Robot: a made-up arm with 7 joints. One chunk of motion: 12 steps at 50 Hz.
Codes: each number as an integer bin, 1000 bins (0 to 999) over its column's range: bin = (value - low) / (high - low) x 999, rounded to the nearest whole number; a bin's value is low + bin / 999 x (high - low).
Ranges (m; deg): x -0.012..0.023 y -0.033..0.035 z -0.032..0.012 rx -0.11..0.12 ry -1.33..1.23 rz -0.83..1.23
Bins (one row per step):
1: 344 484 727 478 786 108
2: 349 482 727 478 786 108
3: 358 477 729 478 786 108
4: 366 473 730 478 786 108
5: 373 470 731 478 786 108
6: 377 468 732 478 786 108
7: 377 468 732 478 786 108
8: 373 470 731 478 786 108
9: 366 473 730 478 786 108
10: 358 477 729 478 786 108
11: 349 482 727 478 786 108
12: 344 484 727 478 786 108
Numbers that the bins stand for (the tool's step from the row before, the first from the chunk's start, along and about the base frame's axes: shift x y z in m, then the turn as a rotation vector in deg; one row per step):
1: 0.00005 -0.00006 0.00002 0.000 0.684 -0.607
2: 0.00023 -0.00019 0.00002 0.000 0.684 -0.607
3: 0.00054 -0.00053 0.00011 0.000 0.684 -0.607
4: 0.00082 -0.00080 0.00015 0.000 0.684 -0.607
5: 0.00107 -0.00101 0.00020 0.000 0.684 -0.607
6: 0.00121 -0.00114 0.00024 0.000 0.684 -0.607
7: 0.00121 -0.00114 0.00024 0.000 0.684 -0.607
8: 0.00107 -0.00101 0.00020 0.000 0.684 -0.607
9: 0.00082 -0.00080 0.00015 0.000 0.684 -0.607
10: 0.00054 -0.00053 0.00011 0.000 0.684 -0.607
11: 0.00023 -0.00019 0.00002 0.000 0.684 -0.607
12: 0.00005 -0.00006 0.00002 0.000 0.684 -0.607

